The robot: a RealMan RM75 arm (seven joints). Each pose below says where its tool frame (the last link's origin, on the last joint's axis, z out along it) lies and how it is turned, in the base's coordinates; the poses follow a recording.
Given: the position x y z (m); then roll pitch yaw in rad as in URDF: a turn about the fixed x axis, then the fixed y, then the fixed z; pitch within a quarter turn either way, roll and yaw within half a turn.
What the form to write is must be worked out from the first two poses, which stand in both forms.
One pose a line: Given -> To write
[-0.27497, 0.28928, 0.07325, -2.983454, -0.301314, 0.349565] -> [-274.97, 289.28, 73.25, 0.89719, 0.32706, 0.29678, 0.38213, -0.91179, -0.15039]
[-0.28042, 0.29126, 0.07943, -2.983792, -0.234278, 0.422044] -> [-280.42, 291.26, 79.43, 0.88733, 0.39844, 0.23214, 0.43782, -0.88598, -0.15285]
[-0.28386, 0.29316, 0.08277, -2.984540, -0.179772, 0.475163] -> [-283.86, 293.16, 82.77, 0.87489, 0.45011, 0.17881, 0.47672, -0.86548, -0.15389]
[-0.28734, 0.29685, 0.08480, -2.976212, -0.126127, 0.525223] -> [-287.34, 296.85, 84.80, 0.85834, 0.49742, 0.12579, 0.51248, -0.84302, -0.16332]
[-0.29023, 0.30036, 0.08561, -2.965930, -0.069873, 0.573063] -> [-290.23, 300.36, 85.61, 0.83819, 0.54089, 0.06982, 0.54412, -0.82070, -0.17433]
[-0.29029, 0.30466, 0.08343, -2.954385, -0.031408, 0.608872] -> [-290.29, 304.66, 83.43, 0.81989, 0.57166, 0.03140, 0.56674, -0.80262, -0.18602]
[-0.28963, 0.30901, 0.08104, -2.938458, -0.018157, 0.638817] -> [-289.63, 309.01, 81.04, 0.80267, 0.59615, 0.01816, 0.58693, -0.78411, -0.20171]
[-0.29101, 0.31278, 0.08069, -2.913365, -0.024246, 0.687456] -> [-291.01, 312.78, 80.69, 0.77264, 0.63439, 0.02424, 0.62236, -0.74934, -0.22618]
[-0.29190, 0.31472, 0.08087, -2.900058, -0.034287, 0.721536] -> [-291.90, 314.72, 80.87, 0.75035, 0.66015, 0.03428, 0.64752, -0.72358, -0.23905]
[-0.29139, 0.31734, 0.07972, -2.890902, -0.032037, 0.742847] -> [-291.39, 317.34, 79.72, 0.73617, 0.67604, 0.03203, 0.66110, -0.70815, -0.24795]
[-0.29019, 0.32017, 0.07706, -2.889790, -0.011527, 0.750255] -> [-290.19, 320.17, 77.06, 0.73147, 0.68178, 0.01153, 0.66242, -0.70649, -0.24913]
